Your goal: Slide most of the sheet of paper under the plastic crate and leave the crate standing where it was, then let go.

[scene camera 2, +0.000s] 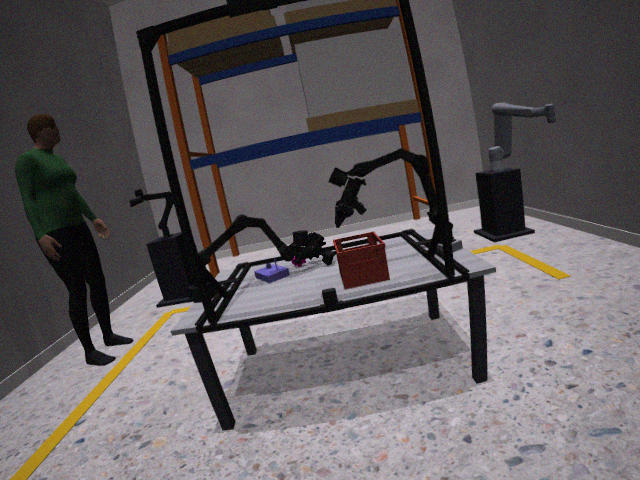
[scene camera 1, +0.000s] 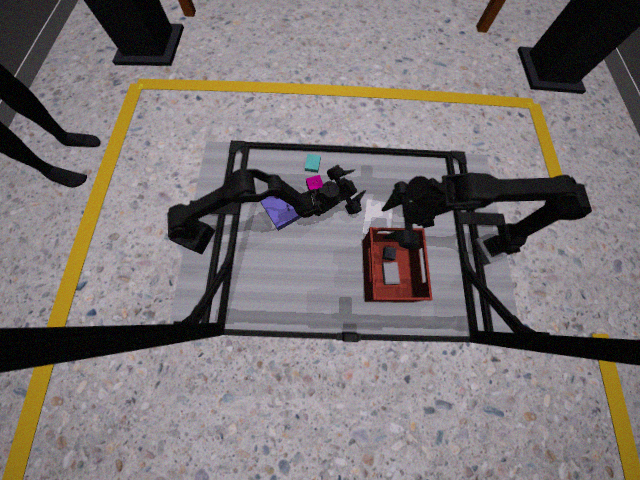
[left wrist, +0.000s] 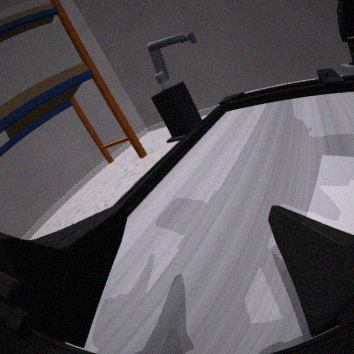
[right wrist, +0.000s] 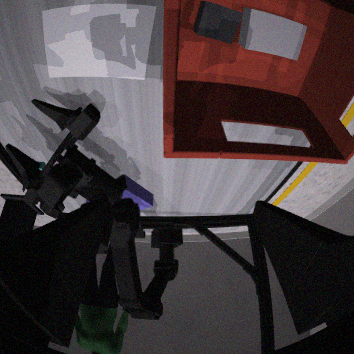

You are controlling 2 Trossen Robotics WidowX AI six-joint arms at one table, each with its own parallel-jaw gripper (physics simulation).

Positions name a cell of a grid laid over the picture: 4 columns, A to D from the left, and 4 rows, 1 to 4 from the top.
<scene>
The right gripper (scene camera 1: C2) is open and holds nothing. Also in view: a red plastic crate (scene camera 2: C3). The table carries a white sheet of paper (scene camera 1: C2). Further things: the left gripper (scene camera 1: C2).
The red plastic crate is seen too in the right wrist view (right wrist: C1). The white sheet of paper shows as well in the left wrist view (left wrist: D3) and in the right wrist view (right wrist: A1). The left gripper also shows in the left wrist view (left wrist: C3) and in the right wrist view (right wrist: A2). The left wrist view does not show the red plastic crate: it is out of frame. Scene camera 2 misses the white sheet of paper, which is hidden by the red plastic crate.
</scene>
